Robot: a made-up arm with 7 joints.
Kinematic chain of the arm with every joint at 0, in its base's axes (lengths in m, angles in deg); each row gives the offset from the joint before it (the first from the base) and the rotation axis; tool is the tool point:
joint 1: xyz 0 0 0 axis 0 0.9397 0.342
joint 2: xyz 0 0 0 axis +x
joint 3: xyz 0 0 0 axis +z
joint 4: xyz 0.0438 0 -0.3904 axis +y
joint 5: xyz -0.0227 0 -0.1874 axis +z
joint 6: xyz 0 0 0 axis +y
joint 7: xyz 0 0 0 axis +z
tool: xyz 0 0 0
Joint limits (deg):
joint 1: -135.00..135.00
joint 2: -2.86..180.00
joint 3: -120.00..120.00
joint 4: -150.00..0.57
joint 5: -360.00..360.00
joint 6: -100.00..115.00
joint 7: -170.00..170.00
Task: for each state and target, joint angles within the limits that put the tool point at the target. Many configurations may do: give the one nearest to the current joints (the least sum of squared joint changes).
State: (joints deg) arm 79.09 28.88 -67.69 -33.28 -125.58 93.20 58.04
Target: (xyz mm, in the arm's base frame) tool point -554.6 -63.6 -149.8
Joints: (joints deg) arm 81.85 19.02 -68.87 -27.00 -125.58 93.20 58.04
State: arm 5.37 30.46 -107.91 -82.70 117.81 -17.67 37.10
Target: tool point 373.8 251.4 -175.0
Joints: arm -49.83 69.28 -77.46 -86.22 117.81 -17.67 37.10
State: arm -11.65 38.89 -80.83 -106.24 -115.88 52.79 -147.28
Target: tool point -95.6 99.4 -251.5
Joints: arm 15.82 54.61 -96.67 -149.87 -115.88 52.79 -147.28
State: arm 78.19 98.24 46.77 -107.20 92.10 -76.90 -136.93
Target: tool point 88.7 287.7 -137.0
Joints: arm 117.88 128.67 32.97 -136.21 92.10 -76.90 -136.93
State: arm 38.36 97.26 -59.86 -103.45 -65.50 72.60 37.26
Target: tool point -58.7 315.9 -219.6
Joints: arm 32.13 86.68 -57.63 -118.35 -65.50 72.60 37.26
